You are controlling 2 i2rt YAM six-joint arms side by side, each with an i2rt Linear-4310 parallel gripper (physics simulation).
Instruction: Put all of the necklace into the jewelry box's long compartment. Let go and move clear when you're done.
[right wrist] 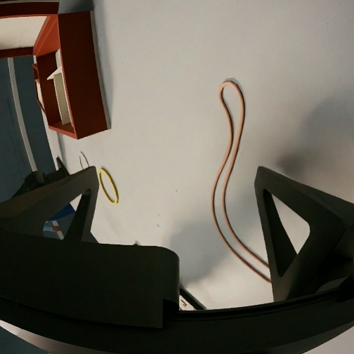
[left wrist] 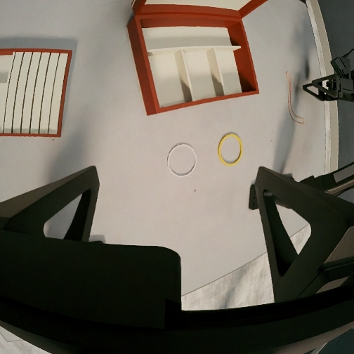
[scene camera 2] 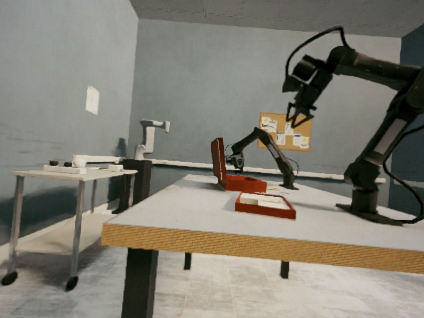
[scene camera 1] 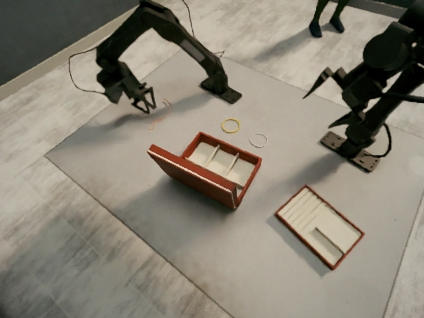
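Seen in the pictures: left gripper, between the fingertips: point(scene camera 2: 289, 124) point(scene camera 1: 315, 112); right gripper, between the fingertips: point(scene camera 2: 238, 172) point(scene camera 1: 152, 111); left arm's base, origin of its link: point(scene camera 2: 363, 214) point(scene camera 1: 348, 151); right arm's base, origin of its link: point(scene camera 2: 287, 187) point(scene camera 1: 220, 90).
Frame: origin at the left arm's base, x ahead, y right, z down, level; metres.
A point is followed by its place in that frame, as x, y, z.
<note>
The thin pink-orange necklace point(scene camera 1: 151, 128) @(0.438, 0.630, -0.002) point(left wrist: 289, 102) point(right wrist: 213, 200) lies on the mat as a long, narrow, curved loop, outside the jewelry box point(scene camera 1: 231, 146) @(0.307, 0.307, -0.054) point(scene camera 2: 245, 184) @(0.367, 0.170, -0.038) point(left wrist: 249, 60) point(right wrist: 82, 75). The box is red with a cream lining and a raised lid. Its long compartment point(left wrist: 187, 37) runs along the hinge side, beside three smaller ones; the lid mostly hides it in scene camera 1. My right gripper point(scene camera 1: 150, 102) point(left wrist: 306, 84) point(right wrist: 176, 174) is open and empty above the mat near the necklace. My left gripper point(scene camera 1: 317, 111) @(0.219, 0.108, -0.300) point(scene camera 2: 291, 122) @(0.219, 0.108, -0.300) point(left wrist: 176, 174) is open and empty, high up.
A yellow ring point(scene camera 1: 222, 125) @(0.227, 0.427, -0.006) point(left wrist: 219, 149) and a white ring point(scene camera 1: 250, 140) @(0.208, 0.295, -0.004) point(left wrist: 167, 160) lie beside the box. The raised lid point(scene camera 1: 195, 180) @(0.530, 0.240, -0.190) point(scene camera 2: 216, 160) @(0.510, 0.205, -0.134) stands along the box's hinge side. A red-rimmed divided tray point(scene camera 2: 265, 212) @(0.330, -0.172, -0.011) point(left wrist: 63, 107) lies apart from the box.
</note>
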